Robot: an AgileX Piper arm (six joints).
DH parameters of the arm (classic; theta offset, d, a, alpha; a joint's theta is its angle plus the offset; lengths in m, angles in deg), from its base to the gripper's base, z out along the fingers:
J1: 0 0.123 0 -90
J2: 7.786 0 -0.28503 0
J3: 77.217 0 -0.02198 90
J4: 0 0.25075 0 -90
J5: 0 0 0 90
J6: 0 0.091 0 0
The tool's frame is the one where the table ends.
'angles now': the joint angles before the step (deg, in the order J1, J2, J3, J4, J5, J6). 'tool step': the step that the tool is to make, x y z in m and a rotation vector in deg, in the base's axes. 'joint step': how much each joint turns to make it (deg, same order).
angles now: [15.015, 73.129, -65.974, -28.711, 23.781, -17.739]
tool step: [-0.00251, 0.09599, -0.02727, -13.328, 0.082, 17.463]
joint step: [18.488, 6.971, -0.688, -16.567, 0.651, 5.081]
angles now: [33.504, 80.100, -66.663, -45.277, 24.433, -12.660]
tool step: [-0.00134, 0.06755, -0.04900, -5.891, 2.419, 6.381]
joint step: [10.392, 9.640, -0.183, -14.680, 1.305, 13.885]
